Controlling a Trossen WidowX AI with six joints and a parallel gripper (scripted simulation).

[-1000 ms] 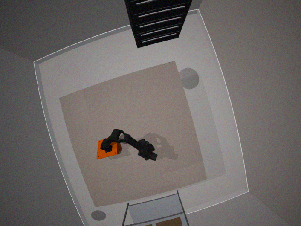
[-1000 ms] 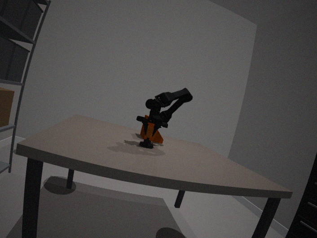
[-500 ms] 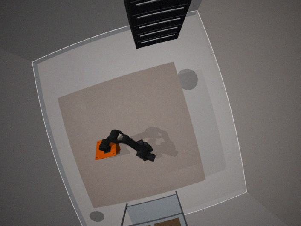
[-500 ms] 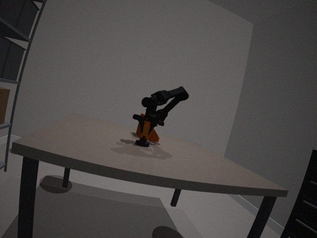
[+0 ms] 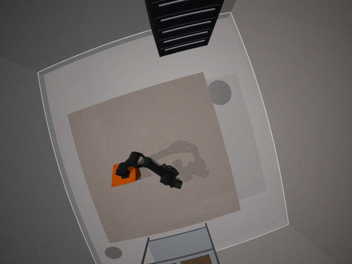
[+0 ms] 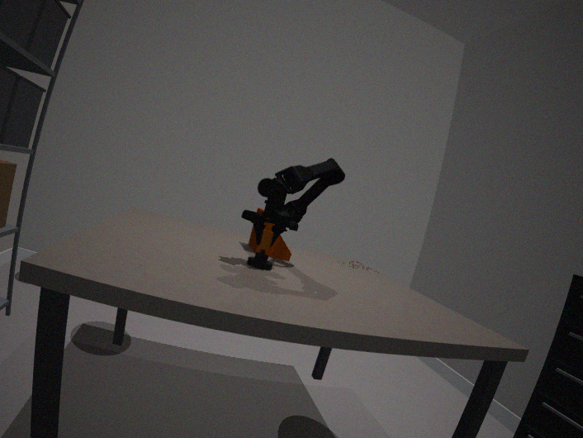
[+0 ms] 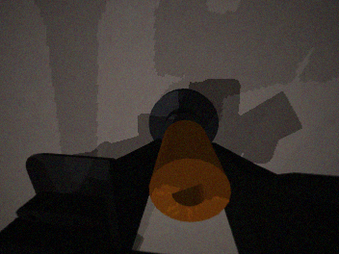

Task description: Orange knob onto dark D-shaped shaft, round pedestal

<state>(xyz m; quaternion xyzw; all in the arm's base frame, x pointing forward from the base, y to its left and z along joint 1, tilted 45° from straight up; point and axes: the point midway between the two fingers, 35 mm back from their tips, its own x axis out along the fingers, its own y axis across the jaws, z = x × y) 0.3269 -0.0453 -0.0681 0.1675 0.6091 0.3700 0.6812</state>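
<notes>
Right now the orange knob is 20 mm above my gripper tip. From my gripper tip the other things lie so: round dark pedestal: 40 mm below.
</notes>
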